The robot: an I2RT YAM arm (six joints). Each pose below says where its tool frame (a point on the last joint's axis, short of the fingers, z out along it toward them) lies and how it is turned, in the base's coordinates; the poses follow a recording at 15 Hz.
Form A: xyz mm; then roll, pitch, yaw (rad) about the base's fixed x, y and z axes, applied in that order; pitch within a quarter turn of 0, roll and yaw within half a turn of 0.
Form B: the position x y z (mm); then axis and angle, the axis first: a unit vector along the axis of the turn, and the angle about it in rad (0 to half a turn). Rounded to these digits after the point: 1 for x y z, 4 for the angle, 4 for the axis.
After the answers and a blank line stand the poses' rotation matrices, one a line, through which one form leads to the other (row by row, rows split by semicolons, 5 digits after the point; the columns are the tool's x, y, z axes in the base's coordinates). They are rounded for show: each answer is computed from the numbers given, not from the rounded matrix.
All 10 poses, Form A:
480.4 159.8 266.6 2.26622 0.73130 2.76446
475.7 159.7 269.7 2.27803 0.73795 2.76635
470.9 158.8 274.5 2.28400 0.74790 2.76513
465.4 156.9 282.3 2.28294 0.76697 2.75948
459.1 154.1 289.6 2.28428 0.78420 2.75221
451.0 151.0 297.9 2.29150 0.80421 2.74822
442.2 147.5 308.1 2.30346 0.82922 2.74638
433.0 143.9 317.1 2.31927 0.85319 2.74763
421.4 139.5 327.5 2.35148 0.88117 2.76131
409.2 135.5 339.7 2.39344 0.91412 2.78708
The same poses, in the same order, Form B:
480.4 159.8 266.6 0.0105 0.9342 0.3567 2.3353
475.7 159.7 269.7 0.0106 0.9364 0.3508 2.3303
470.9 158.8 274.5 0.0101 0.9379 0.3468 2.3212
465.4 156.9 282.3 0.0079 0.9388 0.3442 2.3026
459.1 154.1 289.6 0.0074 0.9403 0.3403 2.2850
451.0 151.0 297.9 0.0061 0.9426 0.3340 2.2663
442.2 147.5 308.1 0.0038 0.9457 0.3251 2.2439
433.0 143.9 317.1 0.0013 0.9490 0.3152 2.2233
421.4 139.5 327.5 -0.0038 0.9540 0.2999 2.2029
409.2 135.5 339.7 -0.0129 0.9592 0.2823 2.1807

-0.69200 -0.24077 0.68056; 0.27410 0.78451 0.55625; -0.66784 0.57147 -0.47689
-0.68837 -0.23771 0.68531; 0.27115 0.79196 0.54706; -0.67277 0.56241 -0.48070
-0.68178 -0.23779 0.69183; 0.26952 0.79753 0.53973; -0.68010 0.55444 -0.47965
-0.66809 -0.24375 0.70302; 0.26848 0.80220 0.53328; -0.69396 0.54503 -0.47050
-0.65496 -0.24557 0.71465; 0.26875 0.80819 0.52402; -0.70626 0.53527 -0.46334
-0.64070 -0.24690 0.72701; 0.26589 0.81695 0.51176; -0.72028 0.52119 -0.45777
-0.62338 -0.24842 0.74141; 0.26005 0.82835 0.49620; -0.73740 0.50213 -0.45178
-0.60721 -0.24852 0.75468; 0.25241 0.84028 0.47980; -0.75338 0.48183 -0.44750
-0.59080 -0.24771 0.76786; 0.23616 0.85693 0.45815; -0.77148 0.45201 -0.44777
-0.57253 -0.25087 0.78056; 0.21192 0.87441 0.43647; -0.79203 0.41531 -0.44746

